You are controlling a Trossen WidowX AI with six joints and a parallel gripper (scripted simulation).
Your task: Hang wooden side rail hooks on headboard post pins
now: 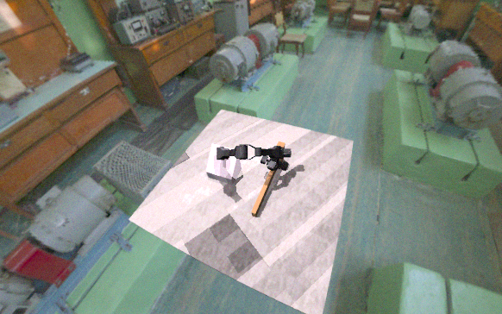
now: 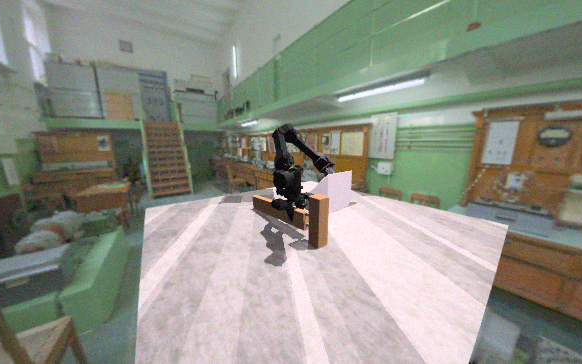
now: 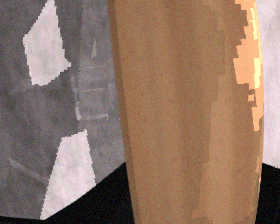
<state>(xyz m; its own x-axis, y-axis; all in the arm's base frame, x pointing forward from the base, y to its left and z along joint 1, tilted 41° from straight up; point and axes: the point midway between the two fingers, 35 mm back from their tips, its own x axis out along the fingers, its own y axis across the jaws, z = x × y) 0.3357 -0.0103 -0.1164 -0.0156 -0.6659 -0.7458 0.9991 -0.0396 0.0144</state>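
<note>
My gripper tip is now 130 mm to the right of the wooden headboard post and 40 mm below it.
</note>
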